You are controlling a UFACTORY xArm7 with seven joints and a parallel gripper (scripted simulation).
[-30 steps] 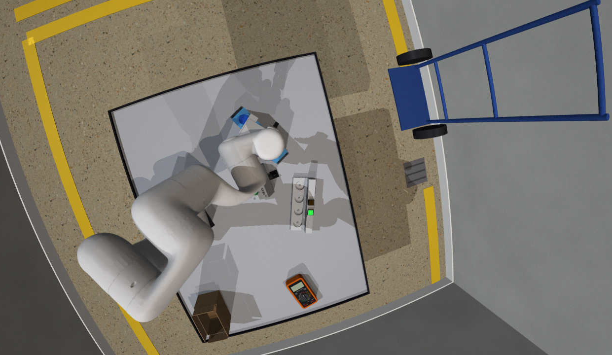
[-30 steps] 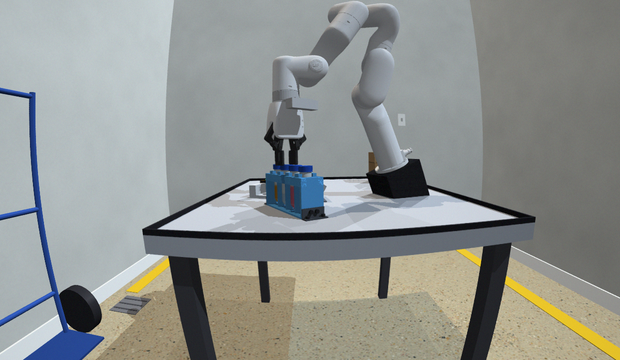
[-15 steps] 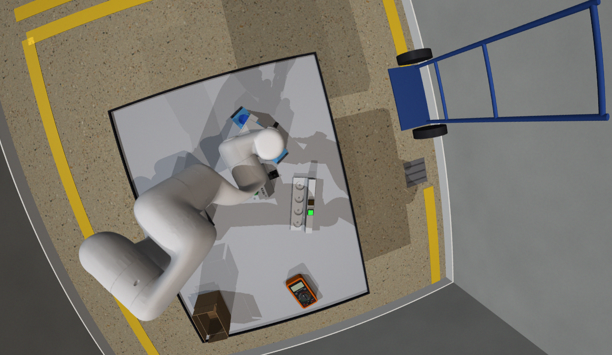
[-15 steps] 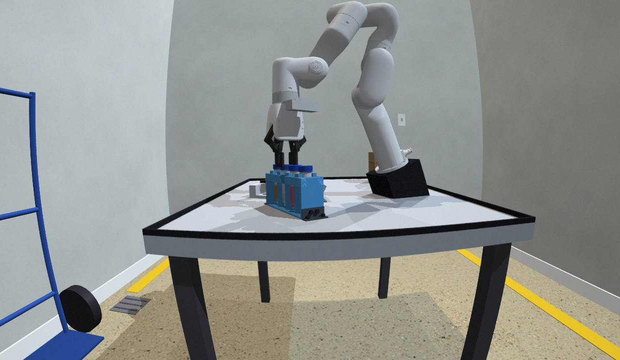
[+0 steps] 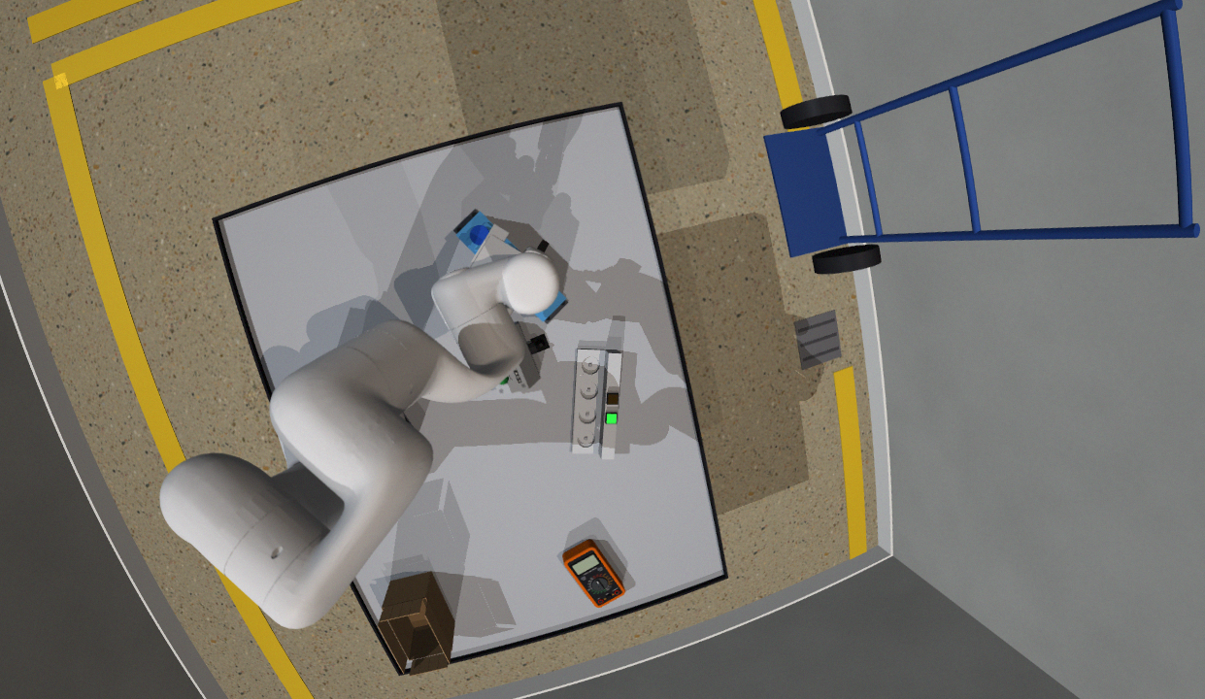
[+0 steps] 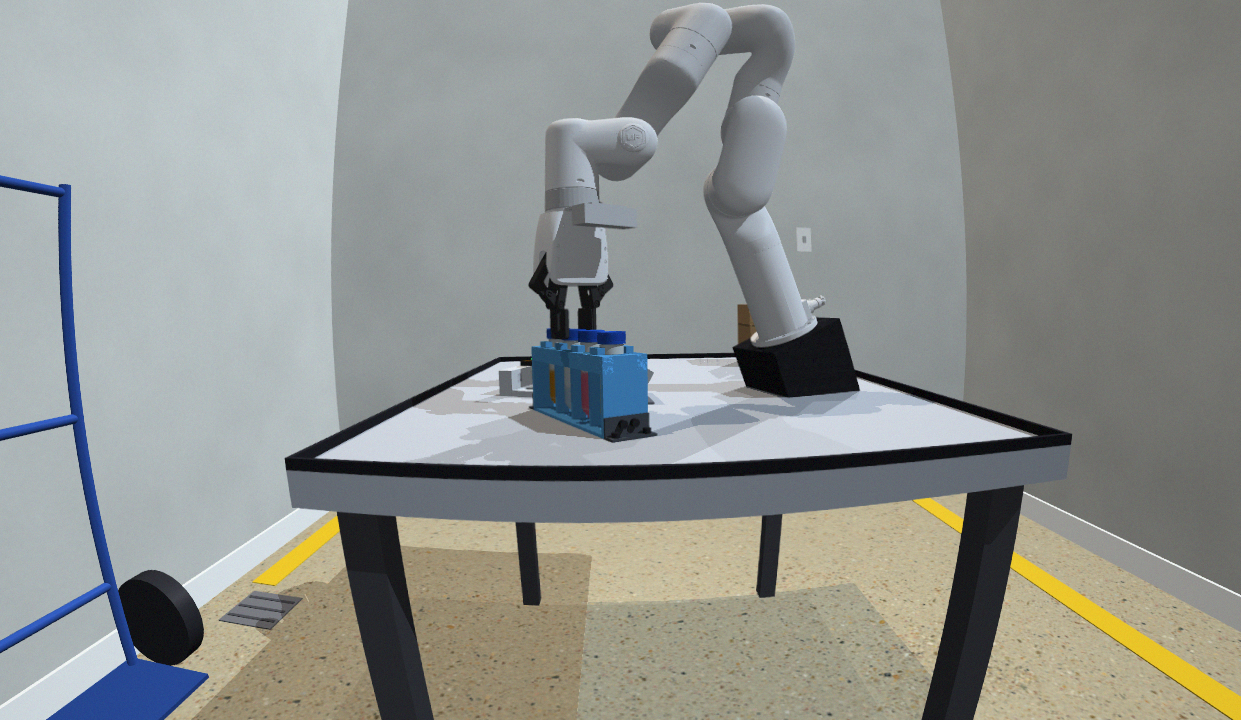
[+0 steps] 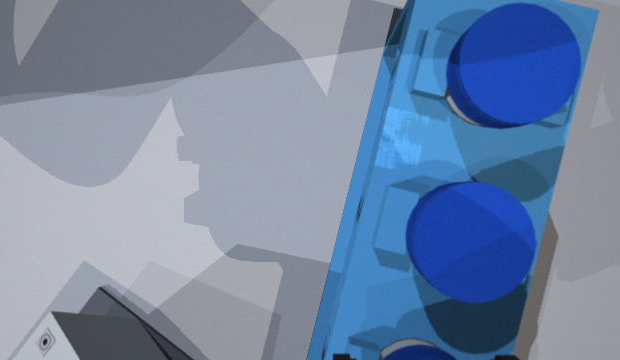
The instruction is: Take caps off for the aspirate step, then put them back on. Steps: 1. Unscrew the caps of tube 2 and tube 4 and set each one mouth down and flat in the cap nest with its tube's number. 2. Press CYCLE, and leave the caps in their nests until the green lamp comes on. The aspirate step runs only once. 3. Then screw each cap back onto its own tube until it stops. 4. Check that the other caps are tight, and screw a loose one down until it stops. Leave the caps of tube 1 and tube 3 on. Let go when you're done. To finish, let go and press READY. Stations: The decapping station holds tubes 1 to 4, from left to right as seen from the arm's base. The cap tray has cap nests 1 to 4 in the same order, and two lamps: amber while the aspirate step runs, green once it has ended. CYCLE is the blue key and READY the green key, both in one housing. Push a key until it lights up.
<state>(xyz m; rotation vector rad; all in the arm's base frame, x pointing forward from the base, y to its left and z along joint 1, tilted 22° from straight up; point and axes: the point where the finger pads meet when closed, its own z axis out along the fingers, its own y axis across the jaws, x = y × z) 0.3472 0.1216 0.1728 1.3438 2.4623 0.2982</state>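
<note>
Right now my hand is 5 cm to the left of the threaded tube neck, 2 cm short of it and 1 cm above it. Round my hand: key housing: 13 cm to the right, 10 cm behind, 8 cm below; blue cycle key: 11 cm to the right, 11 cm behind, 6 cm below; green ready key: 15 cm to the right, 12 cm behind, 6 cm below.
</note>
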